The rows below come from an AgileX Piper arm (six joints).
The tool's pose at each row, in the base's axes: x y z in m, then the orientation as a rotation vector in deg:
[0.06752, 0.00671, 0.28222, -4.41, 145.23, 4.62]
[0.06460, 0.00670, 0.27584, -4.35, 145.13, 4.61]
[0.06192, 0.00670, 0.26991, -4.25, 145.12, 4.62]
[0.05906, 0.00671, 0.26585, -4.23, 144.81, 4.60]
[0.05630, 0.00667, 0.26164, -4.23, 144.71, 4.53]
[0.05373, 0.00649, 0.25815, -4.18, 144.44, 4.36]
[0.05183, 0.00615, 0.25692, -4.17, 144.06, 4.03]
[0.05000, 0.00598, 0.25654, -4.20, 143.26, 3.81]
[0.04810, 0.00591, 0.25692, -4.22, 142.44, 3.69]
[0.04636, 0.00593, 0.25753, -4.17, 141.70, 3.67]
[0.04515, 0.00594, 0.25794, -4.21, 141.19, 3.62]
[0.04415, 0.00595, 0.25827, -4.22, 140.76, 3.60]
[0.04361, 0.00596, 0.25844, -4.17, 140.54, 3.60]
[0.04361, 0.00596, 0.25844, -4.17, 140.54, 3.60]
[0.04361, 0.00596, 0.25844, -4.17, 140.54, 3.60]
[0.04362, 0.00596, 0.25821, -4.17, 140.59, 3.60]
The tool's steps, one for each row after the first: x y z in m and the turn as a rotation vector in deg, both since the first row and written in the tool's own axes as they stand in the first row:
[0.00603, -0.00006, 0.00358, 0.02, -0.10, 0.04]
[0.01161, -0.00010, 0.00694, 0.04, -0.12, 0.11]
[0.01627, -0.00005, 0.00865, 0.06, -0.43, 0.11]
[0.02093, -0.00005, 0.01054, 0.11, -0.53, 0.08]
[0.02504, -0.00019, 0.01194, 0.24, -0.80, 0.07]
[0.02731, -0.00044, 0.01185, 0.48, -1.18, -0.01]
[0.02904, -0.00049, 0.01111, 0.64, -1.98, -0.12]
[0.03038, -0.00040, 0.00972, 0.72, -2.80, -0.20]
[0.03147, -0.00023, 0.00824, 0.75, -3.54, -0.21]
[0.03223, -0.00011, 0.00722, 0.78, -4.04, -0.27]
[0.03286, -0.00002, 0.00638, 0.79, -4.47, -0.30]
[0.03320, 0.00004, 0.00593, 0.80, -4.69, -0.28]
[0.03320, 0.00004, 0.00593, 0.80, -4.69, -0.28]
[0.03320, 0.00004, 0.00593, 0.80, -4.69, -0.28]
[0.03333, 0.00003, 0.00613, 0.80, -4.64, -0.27]

